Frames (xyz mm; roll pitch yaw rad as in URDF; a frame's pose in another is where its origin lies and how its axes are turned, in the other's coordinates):
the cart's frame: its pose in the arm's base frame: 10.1 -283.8 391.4 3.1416 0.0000 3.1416
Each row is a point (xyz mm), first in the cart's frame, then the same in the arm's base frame.
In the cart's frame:
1: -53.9 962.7 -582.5
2: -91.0 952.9 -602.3
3: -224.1 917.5 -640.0
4: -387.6 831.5 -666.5
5: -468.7 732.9 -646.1
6: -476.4 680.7 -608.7
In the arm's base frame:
1: 64.0 678.9 973.9
2: 101.1 669.1 993.7
3: 234.2 633.7 1031.4
4: 397.7 547.7 1057.9
5: 478.8 449.1 1037.5
6: 486.5 396.9 1000.1

